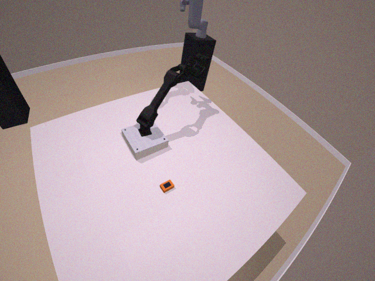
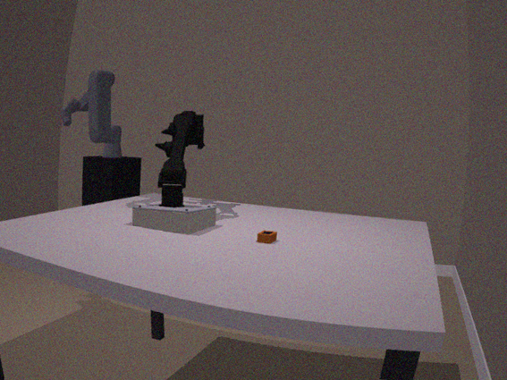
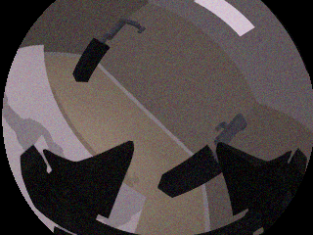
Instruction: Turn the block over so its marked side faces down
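The orange block lies 76 cm ahead of my gripper tip, 46 cm to the right of it and 25 cm below it.
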